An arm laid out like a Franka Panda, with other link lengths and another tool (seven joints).
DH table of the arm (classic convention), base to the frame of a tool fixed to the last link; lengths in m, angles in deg. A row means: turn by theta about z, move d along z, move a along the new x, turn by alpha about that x. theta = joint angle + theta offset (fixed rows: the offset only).
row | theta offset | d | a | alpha
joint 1 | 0.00 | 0.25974 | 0.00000 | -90.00
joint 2 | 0.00 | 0.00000 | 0.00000 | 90.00
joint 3 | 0.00 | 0.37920 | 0.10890 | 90.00
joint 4 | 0.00 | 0.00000 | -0.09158 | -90.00
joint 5 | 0.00 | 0.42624 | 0.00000 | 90.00
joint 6 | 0.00 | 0.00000 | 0.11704 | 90.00
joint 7 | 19.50 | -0.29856 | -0.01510 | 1.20
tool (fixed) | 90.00 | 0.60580 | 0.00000 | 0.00
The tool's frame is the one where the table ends.
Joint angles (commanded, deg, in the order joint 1, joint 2, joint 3, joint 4, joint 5, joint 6, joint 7), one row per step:
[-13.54, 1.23, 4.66, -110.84, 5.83, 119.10, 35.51]
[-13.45, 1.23, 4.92, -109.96, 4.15, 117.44, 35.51]
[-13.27, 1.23, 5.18, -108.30, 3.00, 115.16, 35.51]
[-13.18, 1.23, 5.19, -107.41, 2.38, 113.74, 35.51]
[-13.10, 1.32, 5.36, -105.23, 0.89, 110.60, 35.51]
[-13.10, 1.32, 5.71, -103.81, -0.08, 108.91, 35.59]
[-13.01, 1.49, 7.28, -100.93, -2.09, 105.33, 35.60]
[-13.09, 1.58, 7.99, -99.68, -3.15, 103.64, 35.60]
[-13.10, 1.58, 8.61, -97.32, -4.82, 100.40, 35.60]
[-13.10, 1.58, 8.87, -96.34, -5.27, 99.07, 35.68]
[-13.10, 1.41, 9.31, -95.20, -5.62, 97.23, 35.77]
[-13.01, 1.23, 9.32, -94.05, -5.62, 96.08, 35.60]
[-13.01, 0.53, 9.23, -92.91, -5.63, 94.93, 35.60]
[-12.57, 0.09, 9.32, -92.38, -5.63, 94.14, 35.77]
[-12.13, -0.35, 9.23, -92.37, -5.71, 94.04, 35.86]
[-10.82, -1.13, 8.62, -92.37, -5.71, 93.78, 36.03]
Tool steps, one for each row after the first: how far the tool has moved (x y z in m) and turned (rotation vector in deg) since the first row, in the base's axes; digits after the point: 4 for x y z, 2 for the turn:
[-0.0037, -0.0008, 0.0035, -1.37, 0.99, 1.10]
[-0.0053, 0.0010, 0.0138, -2.29, 1.74, 2.08]
[-0.0075, 0.0003, 0.0189, -2.77, 2.35, 2.45]
[-0.0116, -0.0020, 0.0312, -3.99, 3.58, 3.24]
[-0.0125, -0.0019, 0.0410, -4.87, 3.97, 3.78]
[-0.0146, 0.0090, 0.0588, -6.70, 5.02, 5.82]
[-0.0167, 0.0115, 0.0661, -7.67, 5.64, 6.59]
[-0.0221, 0.0104, 0.0820, -9.23, 6.70, 7.26]
[-0.0244, 0.0110, 0.0888, -9.64, 7.08, 7.40]
[-0.0288, 0.0143, 0.0980, -9.97, 7.62, 7.65]
[-0.0301, 0.0153, 0.1088, -10.04, 7.45, 7.79]
[-0.0330, 0.0143, 0.1255, -10.25, 6.81, 7.52]
[-0.0355, 0.0206, 0.1340, -10.36, 6.60, 7.78]
[-0.0369, 0.0245, 0.1389, -10.57, 6.24, 7.99]
[-0.0398, 0.0330, 0.1473, -10.76, 5.69, 8.43]

